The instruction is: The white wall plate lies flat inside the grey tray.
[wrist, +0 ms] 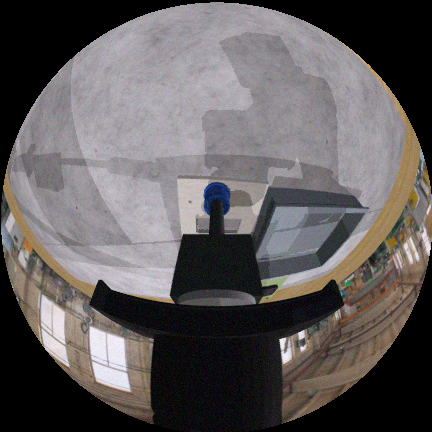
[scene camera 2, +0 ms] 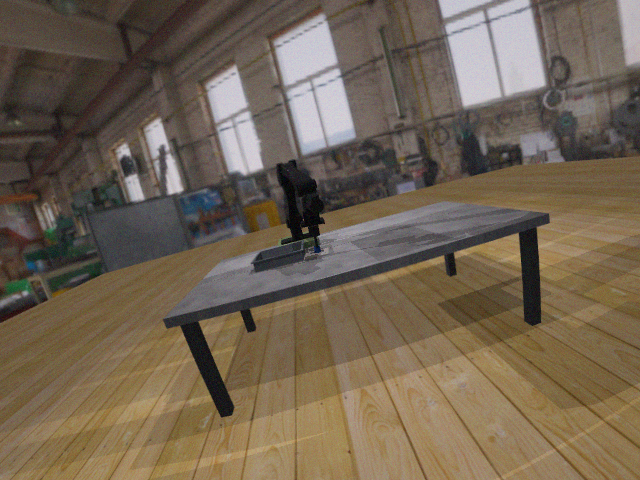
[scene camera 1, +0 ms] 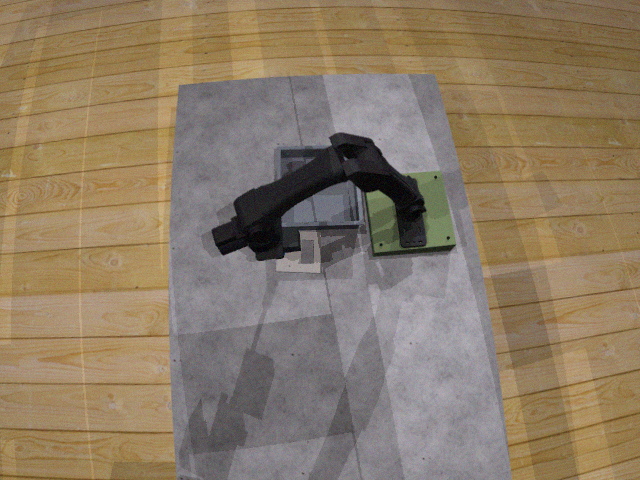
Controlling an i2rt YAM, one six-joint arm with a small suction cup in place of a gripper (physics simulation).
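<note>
The white wall plate (scene camera 1: 290, 265) (wrist: 190, 206) lies flat on the table, just outside the front wall of the grey tray (scene camera 1: 332, 222) (scene camera 2: 277, 257) (wrist: 300, 198). It has a rectangular cutout in its middle. My gripper, a blue suction cup (wrist: 217, 197) (scene camera 2: 316, 248), hangs over the plate's far part; whether it touches the plate I cannot tell. It carries nothing. In the overhead view the black arm hides the cup and part of the plate.
The arm stands on a green base plate (scene camera 1: 438, 210) to the right of the tray. All of this rests on a grey table (scene camera 1: 223, 333) (scene camera 2: 413, 229) over a wooden floor (scene camera 1: 123, 214).
</note>
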